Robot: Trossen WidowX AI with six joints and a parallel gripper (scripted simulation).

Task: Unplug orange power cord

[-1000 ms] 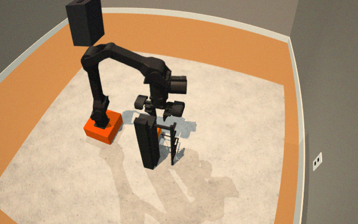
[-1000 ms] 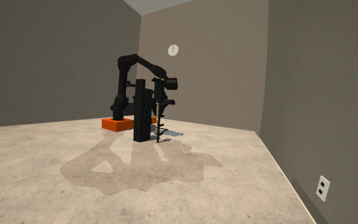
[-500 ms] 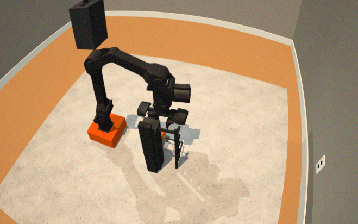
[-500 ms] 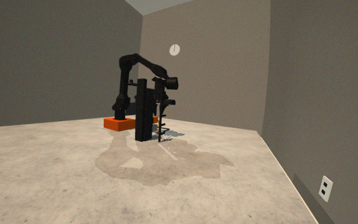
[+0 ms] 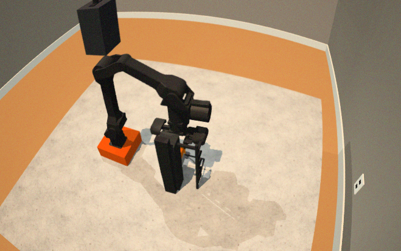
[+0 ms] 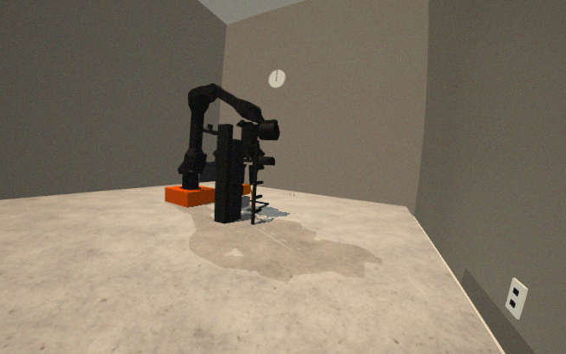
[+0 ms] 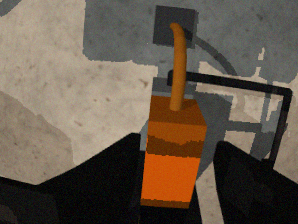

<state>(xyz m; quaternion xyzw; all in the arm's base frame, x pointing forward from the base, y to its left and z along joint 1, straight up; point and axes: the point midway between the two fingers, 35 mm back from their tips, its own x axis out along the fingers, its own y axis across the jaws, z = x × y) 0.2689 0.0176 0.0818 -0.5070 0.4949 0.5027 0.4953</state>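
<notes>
My gripper tip is 3 cm to the left of the orange plug and 1 cm above it.
</notes>
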